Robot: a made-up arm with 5 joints.
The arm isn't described. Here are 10 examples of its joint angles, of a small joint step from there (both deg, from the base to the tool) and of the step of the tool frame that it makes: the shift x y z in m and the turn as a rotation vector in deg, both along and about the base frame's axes.
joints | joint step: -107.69 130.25 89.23 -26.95 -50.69 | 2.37 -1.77 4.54 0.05 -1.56
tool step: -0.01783 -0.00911 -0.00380 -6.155 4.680 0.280
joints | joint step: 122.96 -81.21 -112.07 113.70 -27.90 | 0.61 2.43 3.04 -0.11 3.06
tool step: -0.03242 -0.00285 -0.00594 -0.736 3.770 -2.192
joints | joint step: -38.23 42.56 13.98 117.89 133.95 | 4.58 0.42 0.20 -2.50 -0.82
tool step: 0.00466 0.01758 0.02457 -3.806 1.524 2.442
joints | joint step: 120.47 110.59 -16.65 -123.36 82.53 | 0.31 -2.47 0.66 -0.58 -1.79
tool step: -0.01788 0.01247 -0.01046 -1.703 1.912 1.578
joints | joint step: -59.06 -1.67 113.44 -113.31 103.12 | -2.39 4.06 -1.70 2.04 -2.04
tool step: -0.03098 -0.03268 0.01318 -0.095 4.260 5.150
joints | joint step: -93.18 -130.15 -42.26 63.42 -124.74 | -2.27 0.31 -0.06 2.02 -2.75
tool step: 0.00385 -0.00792 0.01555 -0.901 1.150 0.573
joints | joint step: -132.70 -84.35 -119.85 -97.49 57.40 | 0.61 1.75 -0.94 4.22 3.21
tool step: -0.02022 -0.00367 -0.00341 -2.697 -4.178 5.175
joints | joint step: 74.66 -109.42 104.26 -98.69 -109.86 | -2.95 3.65 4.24 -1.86 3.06
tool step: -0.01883 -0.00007 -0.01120 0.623 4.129 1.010
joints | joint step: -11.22 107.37 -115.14 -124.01 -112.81 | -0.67 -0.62 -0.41 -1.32 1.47
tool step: -0.00368 -0.01147 0.00377 -1.090 -0.109 0.074
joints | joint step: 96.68 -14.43 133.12 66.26 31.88 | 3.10 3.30 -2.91 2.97 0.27
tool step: -0.00778 0.00799 0.01652 -5.581 -3.424 -5.024
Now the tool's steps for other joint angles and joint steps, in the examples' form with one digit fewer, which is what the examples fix.
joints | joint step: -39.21 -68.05 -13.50 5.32 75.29 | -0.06 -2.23 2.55 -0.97 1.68
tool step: 0.0272 0.0036 -0.0155 0.69 -1.46 -0.29
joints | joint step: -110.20 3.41 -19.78 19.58 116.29 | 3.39 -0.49 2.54 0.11 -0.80
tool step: -0.0025 0.0217 0.0083 -0.09 0.06 -0.52
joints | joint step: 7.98 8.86 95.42 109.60 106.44 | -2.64 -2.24 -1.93 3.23 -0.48
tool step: 0.0183 0.0076 -0.0245 0.12 -2.76 -2.64
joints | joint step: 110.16 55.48 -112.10 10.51 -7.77 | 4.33 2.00 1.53 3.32 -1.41
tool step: 0.0185 -0.0197 -0.0340 -0.23 -2.04 -2.93
